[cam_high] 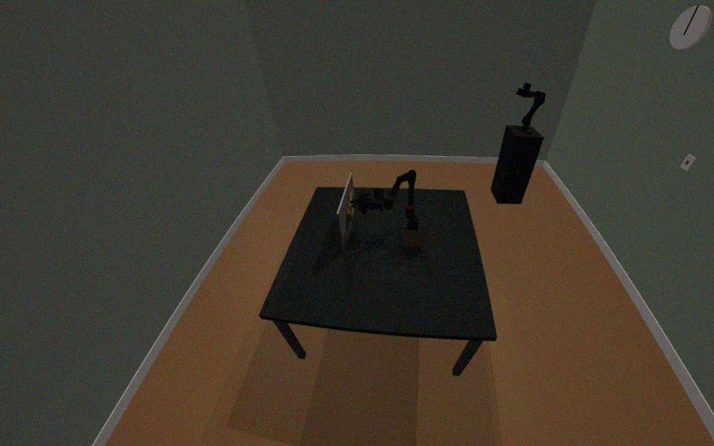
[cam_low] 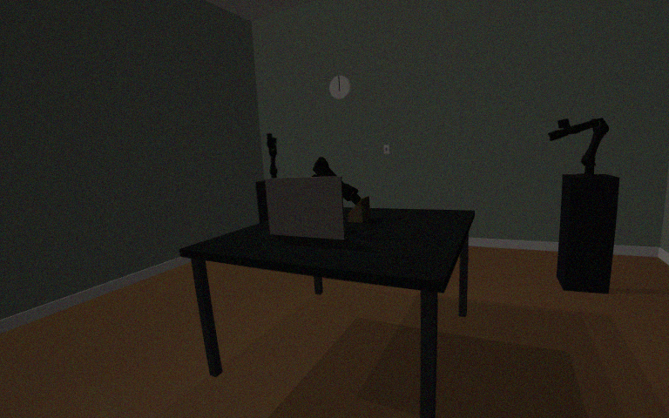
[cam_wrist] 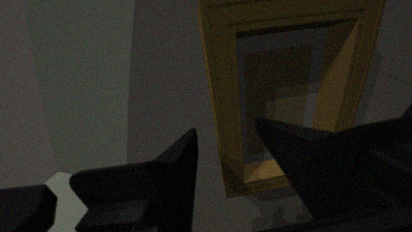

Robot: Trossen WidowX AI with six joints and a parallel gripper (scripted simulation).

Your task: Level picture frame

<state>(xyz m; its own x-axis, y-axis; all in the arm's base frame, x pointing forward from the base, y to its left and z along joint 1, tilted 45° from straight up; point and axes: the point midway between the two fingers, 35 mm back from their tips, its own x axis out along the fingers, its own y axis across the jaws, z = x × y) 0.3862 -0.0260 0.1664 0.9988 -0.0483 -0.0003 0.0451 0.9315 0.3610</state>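
My gripper tip is 5 cm above the picture frame, 3 cm to the left of it and 1 cm short of it. Round my gripper tip: wall panel 6 cm below, 2 cm ahead, 1 cm to the right.
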